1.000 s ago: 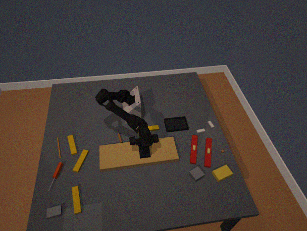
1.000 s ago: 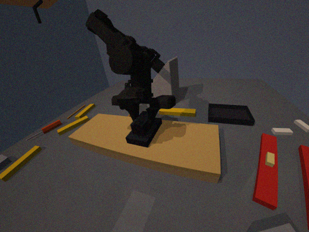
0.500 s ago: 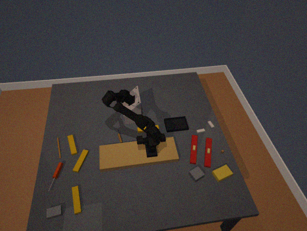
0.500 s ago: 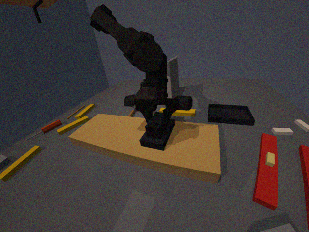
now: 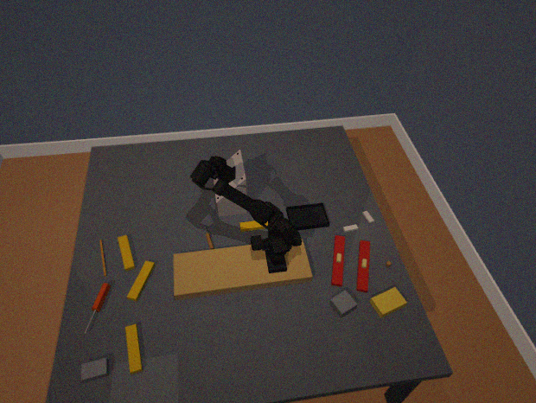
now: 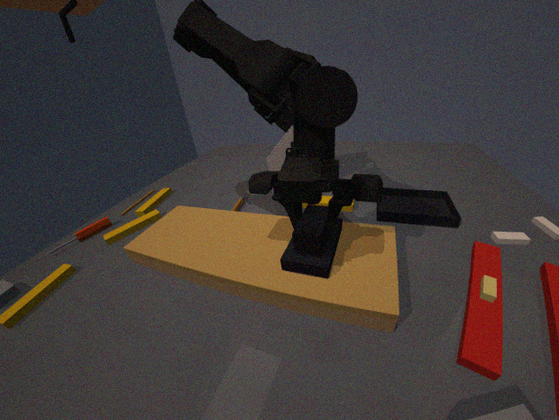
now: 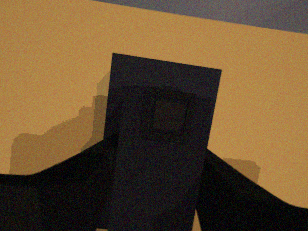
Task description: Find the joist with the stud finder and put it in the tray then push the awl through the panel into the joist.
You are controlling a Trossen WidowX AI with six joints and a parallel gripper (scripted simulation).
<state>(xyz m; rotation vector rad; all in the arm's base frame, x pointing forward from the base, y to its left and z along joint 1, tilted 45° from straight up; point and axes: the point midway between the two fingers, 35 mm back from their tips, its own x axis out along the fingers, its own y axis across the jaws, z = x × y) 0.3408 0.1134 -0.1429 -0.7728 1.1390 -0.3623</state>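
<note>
Now: gripper tip 24 cm past the black tray, 15 cm to the right of it and 5 cm above it. From my gripper tip the other things lie so: stud finder: 1 cm ahead, 2 cm above; square indicator light: 2 cm ahead, 3 cm above; grey block: 17 cm ahead, 24 cm to the left, 5 cm below.
</note>
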